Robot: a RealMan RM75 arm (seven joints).
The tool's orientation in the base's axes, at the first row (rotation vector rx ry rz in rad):
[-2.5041 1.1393 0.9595]
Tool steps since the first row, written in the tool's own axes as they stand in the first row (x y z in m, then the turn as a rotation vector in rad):
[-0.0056 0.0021 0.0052 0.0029 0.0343 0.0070]
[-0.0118 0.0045 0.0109 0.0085 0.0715 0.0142]
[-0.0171 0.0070 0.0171 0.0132 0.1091 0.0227]
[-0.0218 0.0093 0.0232 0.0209 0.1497 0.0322]
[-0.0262 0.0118 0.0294 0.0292 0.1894 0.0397]
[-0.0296 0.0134 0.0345 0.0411 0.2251 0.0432]
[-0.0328 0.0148 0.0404 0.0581 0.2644 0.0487]
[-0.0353 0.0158 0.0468 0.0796 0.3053 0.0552]
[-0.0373 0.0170 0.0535 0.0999 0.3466 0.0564]
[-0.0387 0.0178 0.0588 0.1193 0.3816 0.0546]
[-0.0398 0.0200 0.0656 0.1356 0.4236 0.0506]
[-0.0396 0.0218 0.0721 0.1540 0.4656 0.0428]
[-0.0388 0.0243 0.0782 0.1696 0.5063 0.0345]
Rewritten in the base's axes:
[-0.0067 0.0042 -0.0002 -0.0272 -0.0216 -0.0051]
[-0.0142 0.0088 -0.0004 -0.0553 -0.0467 -0.0120]
[-0.0215 0.0130 -0.0015 -0.0848 -0.0709 -0.0193]
[-0.0283 0.0170 -0.0030 -0.1155 -0.0985 -0.0290]
[-0.0352 0.0207 -0.0047 -0.1443 -0.1267 -0.0377]
[-0.0404 0.0239 -0.0063 -0.1665 -0.1562 -0.0459]
[-0.0458 0.0275 -0.0086 -0.1899 -0.1901 -0.0588]
[-0.0508 0.0312 -0.0118 -0.2127 -0.2274 -0.0752]
[-0.0558 0.0345 -0.0155 -0.2339 -0.2666 -0.0867]
[-0.0595 0.0372 -0.0186 -0.2495 -0.3023 -0.0958]
[-0.0649 0.0394 -0.0229 -0.2707 -0.3420 -0.1008]
[-0.0692 0.0410 -0.0279 -0.2891 -0.3845 -0.1043]
[-0.0735 0.0416 -0.0329 -0.3077 -0.4248 -0.1056]

